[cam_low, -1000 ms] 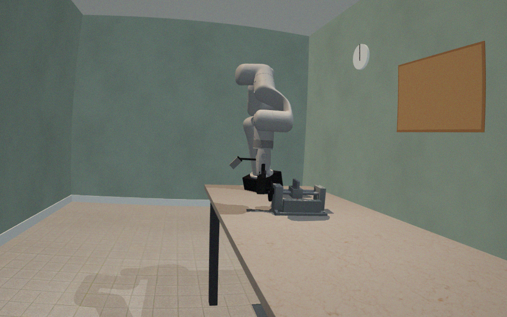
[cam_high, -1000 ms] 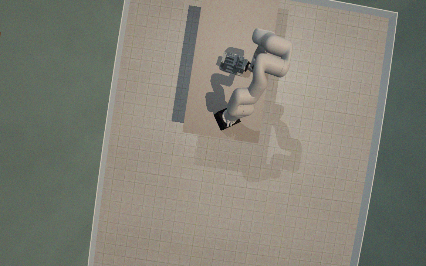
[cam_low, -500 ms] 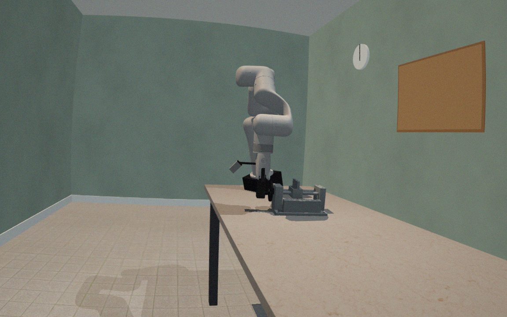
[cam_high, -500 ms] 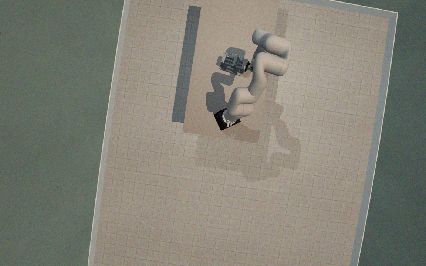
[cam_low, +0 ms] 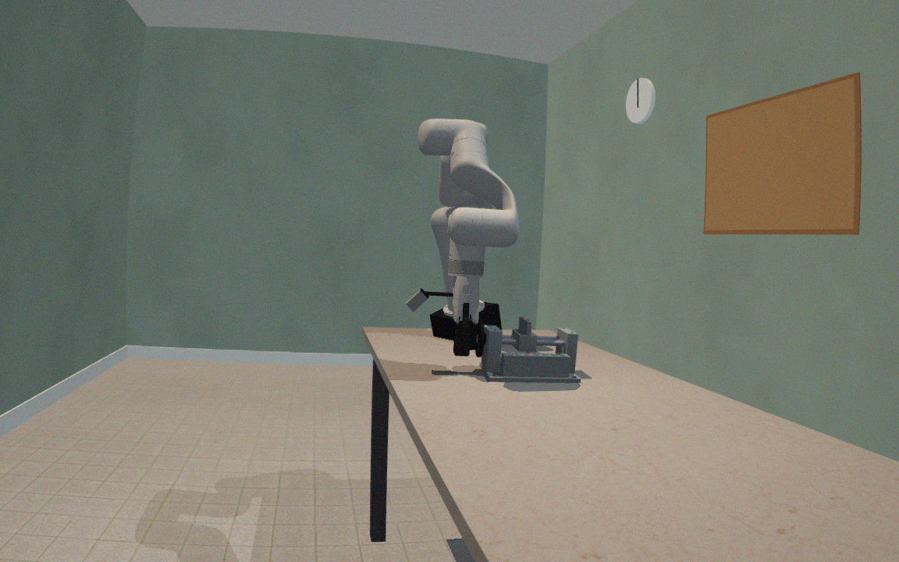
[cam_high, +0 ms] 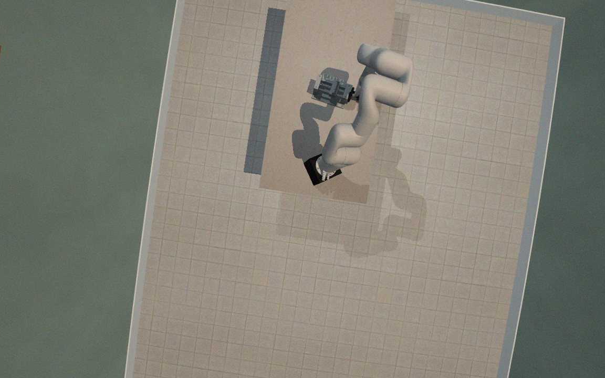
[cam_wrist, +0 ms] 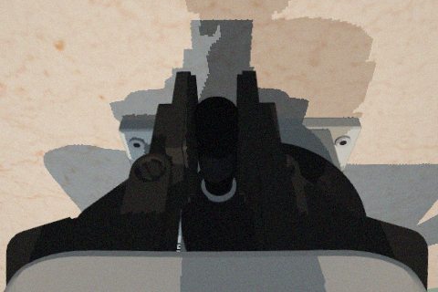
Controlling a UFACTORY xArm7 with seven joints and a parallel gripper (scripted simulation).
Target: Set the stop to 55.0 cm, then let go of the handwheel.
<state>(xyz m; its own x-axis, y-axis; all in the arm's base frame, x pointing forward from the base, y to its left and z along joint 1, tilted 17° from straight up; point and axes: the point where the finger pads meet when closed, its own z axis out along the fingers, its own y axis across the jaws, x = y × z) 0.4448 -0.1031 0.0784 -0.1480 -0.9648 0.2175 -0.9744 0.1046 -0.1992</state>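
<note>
The stop block is 1 cm ahead of my hand, 14 cm to the left of it and 3 cm above it. From my hand the other things lie so: crank handle (1 cm to the left); black handwheel (3 cm to the left).
</note>
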